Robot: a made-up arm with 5 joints.
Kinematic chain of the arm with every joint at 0, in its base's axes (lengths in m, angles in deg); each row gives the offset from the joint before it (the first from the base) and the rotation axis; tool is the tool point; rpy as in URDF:
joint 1: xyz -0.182 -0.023 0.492 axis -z
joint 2: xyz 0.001 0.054 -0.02 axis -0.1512 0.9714 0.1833
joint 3: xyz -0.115 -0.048 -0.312 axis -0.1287 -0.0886 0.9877
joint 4: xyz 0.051 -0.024 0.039 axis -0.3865 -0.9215 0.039
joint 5: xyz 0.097 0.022 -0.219 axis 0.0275 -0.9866 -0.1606
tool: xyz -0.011 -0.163 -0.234 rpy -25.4 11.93 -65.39
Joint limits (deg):
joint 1: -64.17..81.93
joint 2: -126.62..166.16
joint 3: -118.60..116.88
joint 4: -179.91..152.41
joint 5: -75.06..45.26
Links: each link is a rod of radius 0.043 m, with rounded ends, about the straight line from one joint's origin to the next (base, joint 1, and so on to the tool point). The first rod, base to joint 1, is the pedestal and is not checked.
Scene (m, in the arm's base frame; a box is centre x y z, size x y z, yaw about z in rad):
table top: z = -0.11
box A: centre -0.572 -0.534 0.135 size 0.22 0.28 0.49 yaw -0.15
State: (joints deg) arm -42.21 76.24 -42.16 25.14 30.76
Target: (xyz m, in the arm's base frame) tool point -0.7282 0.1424 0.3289
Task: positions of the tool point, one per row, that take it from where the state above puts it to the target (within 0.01 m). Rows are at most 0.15 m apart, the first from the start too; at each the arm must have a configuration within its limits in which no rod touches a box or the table.
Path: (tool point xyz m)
1: -0.1404 -0.6514 0.2487
2: -0.1701 -0.5626 0.1930
3: -0.2149 -0.4490 0.1424
4: -0.2585 -0.3137 0.1132
5: -0.2820 -0.1681 0.1155
6: -0.2700 -0.0309 0.1498
7: -0.2181 0.0745 0.2082
8: -0.3072 0.0765 0.1778
9: -0.4011 0.0801 0.1671
10: -0.4952 0.0876 0.1775
11: -0.5844 0.1005 0.2090
12: -0.6636 0.1189 0.2603
13: -0.7282 0.1424 0.3289

